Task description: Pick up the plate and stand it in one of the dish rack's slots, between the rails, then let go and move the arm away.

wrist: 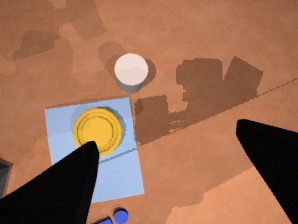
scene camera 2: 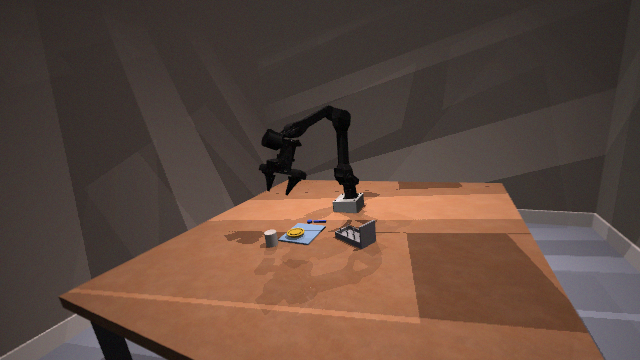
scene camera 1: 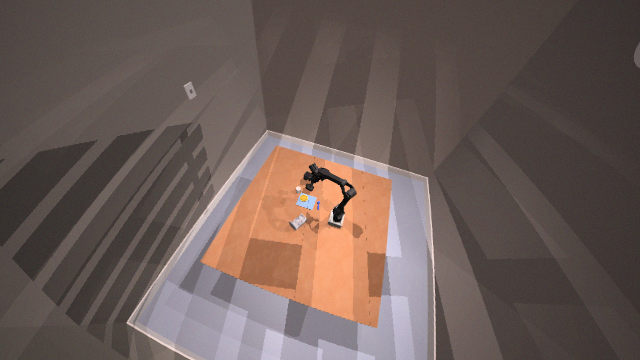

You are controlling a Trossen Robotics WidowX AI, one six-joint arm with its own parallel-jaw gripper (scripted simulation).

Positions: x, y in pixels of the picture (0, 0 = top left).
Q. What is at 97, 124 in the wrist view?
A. A yellow plate.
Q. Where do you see a light blue mat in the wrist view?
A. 119, 175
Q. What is the gripper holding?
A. Nothing.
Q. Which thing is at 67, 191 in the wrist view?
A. The gripper.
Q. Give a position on a white cup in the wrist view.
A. At 130, 69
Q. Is the gripper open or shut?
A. Open.
